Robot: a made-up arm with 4 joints. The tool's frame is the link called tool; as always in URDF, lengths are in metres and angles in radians. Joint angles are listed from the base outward. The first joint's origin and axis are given. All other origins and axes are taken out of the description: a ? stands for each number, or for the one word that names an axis. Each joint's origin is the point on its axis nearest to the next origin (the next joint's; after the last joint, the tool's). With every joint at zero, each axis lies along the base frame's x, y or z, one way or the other. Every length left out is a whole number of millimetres.
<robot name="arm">
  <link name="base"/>
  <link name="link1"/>
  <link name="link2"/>
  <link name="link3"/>
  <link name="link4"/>
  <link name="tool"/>
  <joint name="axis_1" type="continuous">
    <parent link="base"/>
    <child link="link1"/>
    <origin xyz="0.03 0 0.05" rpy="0 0 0"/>
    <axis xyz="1 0 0"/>
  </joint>
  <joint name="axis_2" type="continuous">
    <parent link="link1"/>
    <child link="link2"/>
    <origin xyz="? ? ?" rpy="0 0 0"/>
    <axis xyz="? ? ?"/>
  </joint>
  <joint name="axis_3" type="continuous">
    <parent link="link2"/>
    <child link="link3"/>
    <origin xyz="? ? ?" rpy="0 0 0"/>
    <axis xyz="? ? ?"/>
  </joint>
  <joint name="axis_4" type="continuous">
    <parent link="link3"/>
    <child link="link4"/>
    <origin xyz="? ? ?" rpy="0 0 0"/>
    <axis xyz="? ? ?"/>
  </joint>
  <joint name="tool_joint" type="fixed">
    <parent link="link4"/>
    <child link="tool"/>
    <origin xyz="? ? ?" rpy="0 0 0"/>
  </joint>
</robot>
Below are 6 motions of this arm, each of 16 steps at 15 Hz.
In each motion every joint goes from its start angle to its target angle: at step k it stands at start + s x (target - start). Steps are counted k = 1, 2, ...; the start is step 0. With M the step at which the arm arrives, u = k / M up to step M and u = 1 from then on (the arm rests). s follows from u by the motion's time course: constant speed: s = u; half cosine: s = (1 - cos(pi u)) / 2; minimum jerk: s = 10 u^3 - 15 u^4 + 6 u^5.
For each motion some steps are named. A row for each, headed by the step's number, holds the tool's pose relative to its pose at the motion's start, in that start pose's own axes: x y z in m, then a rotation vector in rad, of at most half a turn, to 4 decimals.
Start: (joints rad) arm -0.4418 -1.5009 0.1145 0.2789
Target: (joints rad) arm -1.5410 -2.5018 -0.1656 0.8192
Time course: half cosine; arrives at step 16
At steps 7, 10, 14, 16:
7: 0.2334 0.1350 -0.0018 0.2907 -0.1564 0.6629
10: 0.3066 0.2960 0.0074 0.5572 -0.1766 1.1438
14: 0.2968 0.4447 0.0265 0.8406 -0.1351 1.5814
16: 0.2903 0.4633 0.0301 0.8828 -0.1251 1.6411

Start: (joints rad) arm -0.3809 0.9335 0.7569 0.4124
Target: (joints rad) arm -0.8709 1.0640 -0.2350 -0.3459
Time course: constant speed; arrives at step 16
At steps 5, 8, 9, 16:
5: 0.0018 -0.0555 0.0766 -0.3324 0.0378 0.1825
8: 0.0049 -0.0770 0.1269 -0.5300 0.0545 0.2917
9: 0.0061 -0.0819 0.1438 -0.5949 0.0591 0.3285
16: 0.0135 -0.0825 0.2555 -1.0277 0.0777 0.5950

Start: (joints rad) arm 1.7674 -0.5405 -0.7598 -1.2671
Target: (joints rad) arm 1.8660 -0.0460 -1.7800 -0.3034
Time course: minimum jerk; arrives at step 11
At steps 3, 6, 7, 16:
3: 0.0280 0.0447 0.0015 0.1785 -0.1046 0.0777
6: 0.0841 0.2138 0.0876 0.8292 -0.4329 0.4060
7: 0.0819 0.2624 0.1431 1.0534 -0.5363 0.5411
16: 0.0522 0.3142 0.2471 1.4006 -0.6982 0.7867

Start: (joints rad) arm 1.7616 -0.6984 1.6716 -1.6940
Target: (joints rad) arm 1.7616 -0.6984 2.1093 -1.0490
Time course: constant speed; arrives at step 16
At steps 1, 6, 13, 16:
1: -0.0061 0.0080 -0.0060 0.0403 0.0272 0.0028
6: -0.0404 0.0496 -0.0282 0.2413 0.1645 0.0004
13: -0.0934 0.1100 -0.0364 0.5185 0.3562 -0.0498
16: -0.1154 0.1355 -0.0318 0.6345 0.4365 -0.0882

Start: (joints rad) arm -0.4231 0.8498 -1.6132 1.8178
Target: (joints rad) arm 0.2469 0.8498 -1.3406 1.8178
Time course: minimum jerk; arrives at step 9
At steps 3, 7, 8, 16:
3: 0.0084 -0.0102 0.0269 -0.0013 0.0697 0.0781
7: 0.0638 -0.0324 0.1013 0.0338 0.3088 0.3389
8: 0.0703 -0.0333 0.1064 0.0400 0.3308 0.3619
16: 0.0715 -0.0335 0.1073 0.0411 0.3347 0.3659

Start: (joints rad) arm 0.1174 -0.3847 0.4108 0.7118
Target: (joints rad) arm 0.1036 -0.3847 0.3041 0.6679
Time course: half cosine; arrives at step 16
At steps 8, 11, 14, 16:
8: 0.0013 -0.0011 0.0020 -0.0279 0.0342 0.0443
11: 0.0021 -0.0017 0.0032 -0.0434 0.0530 0.0692
14: 0.0027 -0.0020 0.0040 -0.0537 0.0652 0.0857
16: 0.0028 -0.0021 0.0041 -0.0558 0.0678 0.0892

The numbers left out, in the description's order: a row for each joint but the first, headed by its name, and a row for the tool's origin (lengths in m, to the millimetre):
axis_2: xyz 0 -0.26 -0.07, axis 0 1 0
axis_3: xyz -0.06 0 -0.08, axis 0 0 -1
axis_4: xyz 0.08 -0.04 0, axis 1 0 0
tool: xyz 0 -0.1 -0.19

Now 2 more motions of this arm.
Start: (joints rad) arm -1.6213 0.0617 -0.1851 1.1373
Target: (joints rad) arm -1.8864 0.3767 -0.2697 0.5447
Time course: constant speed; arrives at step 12
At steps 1, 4, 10, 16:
1: -0.0087 -0.0081 0.0114 -0.0661 0.0181 -0.0244
4: -0.0362 -0.0271 0.0504 -0.2626 0.0768 -0.0947
10: -0.0918 -0.0379 0.1435 -0.6450 0.2152 -0.2217
16: -0.1091 -0.0327 0.1771 -0.7684 0.2677 -0.2601

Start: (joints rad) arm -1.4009 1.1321 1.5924 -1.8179
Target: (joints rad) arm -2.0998 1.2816 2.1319 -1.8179
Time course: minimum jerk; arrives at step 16
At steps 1, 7, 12, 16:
1: -0.0005 -0.0002 -0.0006 -0.0003 0.0027 0.0000
7: -0.1068 -0.0261 -0.0819 -0.0435 0.4672 0.0003
12: -0.2678 -0.0516 -0.1107 -0.0681 1.0968 0.0061
16: -0.2985 -0.0553 -0.1057 -0.0686 1.2245 0.0080

